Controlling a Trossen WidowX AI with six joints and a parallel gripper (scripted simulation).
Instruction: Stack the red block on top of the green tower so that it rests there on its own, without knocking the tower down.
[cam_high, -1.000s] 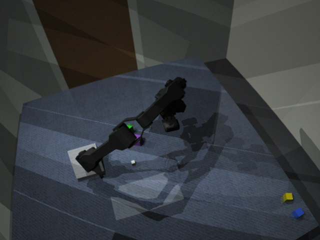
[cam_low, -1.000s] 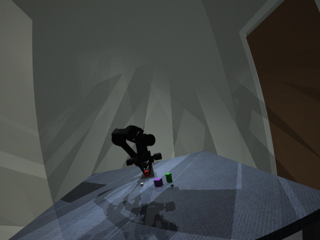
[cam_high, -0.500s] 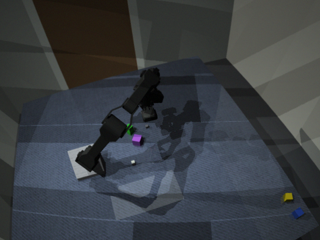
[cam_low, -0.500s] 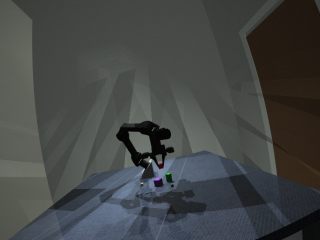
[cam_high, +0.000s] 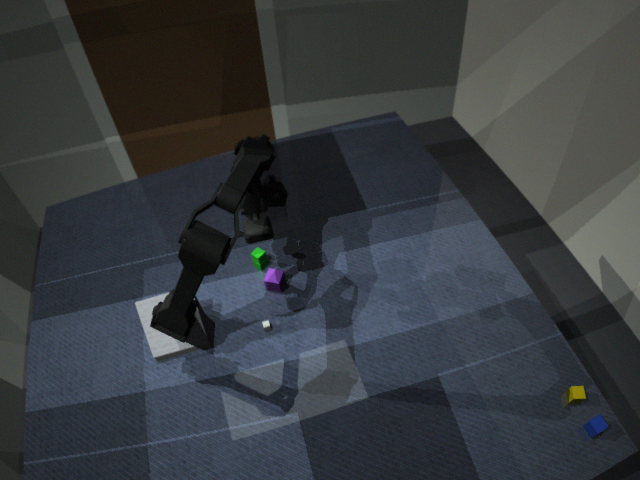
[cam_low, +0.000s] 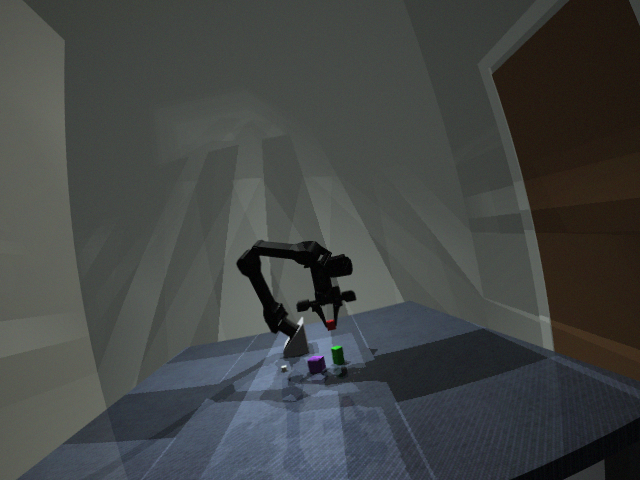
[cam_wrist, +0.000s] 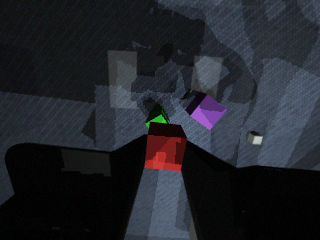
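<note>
Now: the purple block 110 mm below my gripper tip and 70 mm to the right of it. Also, from my gripper tip: small grey cube: 120 mm below, 80 mm ahead; red block: 10 mm above; small white cube: 170 mm to the right, 120 mm below, 70 mm behind.
</note>
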